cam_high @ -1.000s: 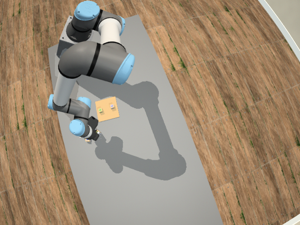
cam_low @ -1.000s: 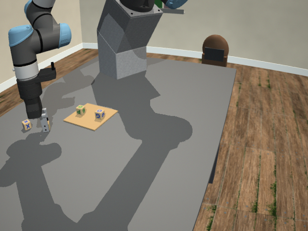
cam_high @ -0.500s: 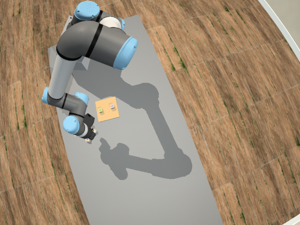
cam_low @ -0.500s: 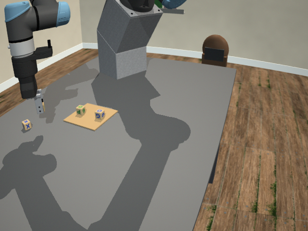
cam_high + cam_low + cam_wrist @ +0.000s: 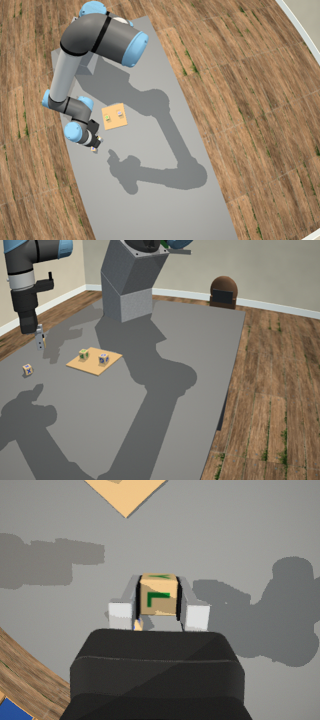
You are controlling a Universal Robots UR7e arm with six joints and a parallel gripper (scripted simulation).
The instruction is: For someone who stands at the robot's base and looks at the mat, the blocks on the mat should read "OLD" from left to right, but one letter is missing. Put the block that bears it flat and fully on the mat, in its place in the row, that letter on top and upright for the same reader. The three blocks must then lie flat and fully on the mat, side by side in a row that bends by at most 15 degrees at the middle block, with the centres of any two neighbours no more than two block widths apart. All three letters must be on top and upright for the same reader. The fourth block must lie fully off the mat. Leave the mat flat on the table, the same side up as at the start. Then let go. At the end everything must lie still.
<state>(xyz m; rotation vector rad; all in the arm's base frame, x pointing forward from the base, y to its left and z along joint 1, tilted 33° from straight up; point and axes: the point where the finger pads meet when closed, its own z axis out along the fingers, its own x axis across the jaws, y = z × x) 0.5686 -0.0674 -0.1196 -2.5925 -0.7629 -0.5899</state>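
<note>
The tan mat lies 13 cm behind my hand, 10 cm to the left of it and 12 cm below it. Also, from my hand: O block (13 cm behind, 14 cm to the left, 10 cm below).
</note>
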